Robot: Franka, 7 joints.
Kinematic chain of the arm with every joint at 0, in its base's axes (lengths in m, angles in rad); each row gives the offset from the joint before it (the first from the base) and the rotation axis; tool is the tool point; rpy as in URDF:
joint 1: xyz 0 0 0.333 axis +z
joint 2: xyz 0 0 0 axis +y
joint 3: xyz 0 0 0.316 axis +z
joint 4: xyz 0.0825 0 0 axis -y
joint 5: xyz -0.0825 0 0.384 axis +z
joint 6: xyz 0 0 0 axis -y
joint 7: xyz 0.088 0 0 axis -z
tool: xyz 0 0 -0.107 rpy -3.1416 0 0
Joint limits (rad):
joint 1: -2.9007..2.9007
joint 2: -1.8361..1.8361
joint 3: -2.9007..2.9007
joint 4: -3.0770..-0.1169
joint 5: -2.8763..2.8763
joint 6: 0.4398..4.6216
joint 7: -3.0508..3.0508
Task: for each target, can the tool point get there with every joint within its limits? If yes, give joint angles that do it. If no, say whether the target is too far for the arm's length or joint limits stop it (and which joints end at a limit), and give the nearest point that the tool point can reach.
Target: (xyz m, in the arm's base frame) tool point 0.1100 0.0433 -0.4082
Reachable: no: joint limits stop it (at a limit: joint 2) | nearest point 0.1280 0.0504 -0.3404 | short by 0.071 m
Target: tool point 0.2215 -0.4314 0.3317
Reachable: yes | joints 0.9798 -0.0219 -2.0245 -2.6031 0.2402 3.3172 -0.3841
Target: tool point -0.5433 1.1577 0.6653
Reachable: no: too far | nearest point -0.3528 0.7517 0.5488 | short by 0.463 m
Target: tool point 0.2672 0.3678 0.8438
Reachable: yes | joints 2.1004 0.1033 -1.5815 -1.3138 1.8414 0.8189 0.2344
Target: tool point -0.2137 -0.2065 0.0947
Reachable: yes | joints 1.8712 1.5576 0.8208 -2.7577 -1.4802 2.5095 -0.2928
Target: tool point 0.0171 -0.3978 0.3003
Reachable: yes | joints 0.3418 1.1668 -1.5554 -2.7180 1.1628 2.6261 1.2619
